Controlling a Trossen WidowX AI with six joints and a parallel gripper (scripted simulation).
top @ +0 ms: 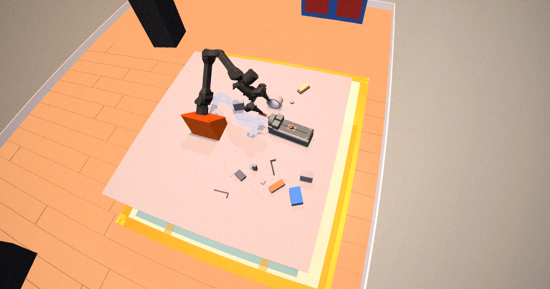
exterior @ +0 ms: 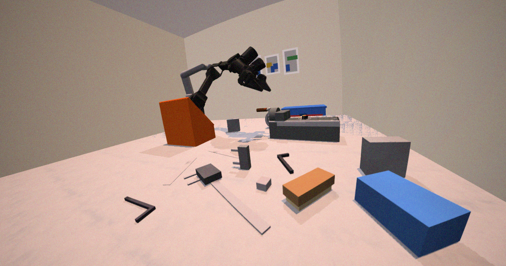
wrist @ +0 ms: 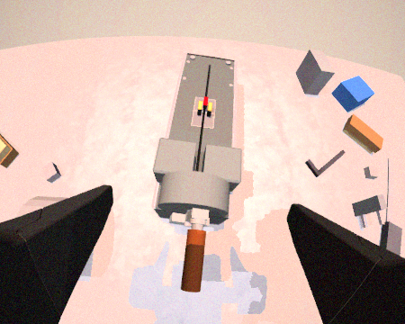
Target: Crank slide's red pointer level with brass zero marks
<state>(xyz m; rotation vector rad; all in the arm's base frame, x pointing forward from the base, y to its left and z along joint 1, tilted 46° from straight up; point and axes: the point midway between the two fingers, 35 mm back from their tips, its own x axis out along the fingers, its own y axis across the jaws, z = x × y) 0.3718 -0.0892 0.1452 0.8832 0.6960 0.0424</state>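
Now: the crank handle 80 mm below my gripper tip, 30 mm behind it and 10 mm to the left of it. From my gripper tip the other things lie so: red pointer: 150 mm ahead, 120 mm below, 40 mm to the right; blue block: 430 mm to the right, 230 mm ahead, 180 mm below.
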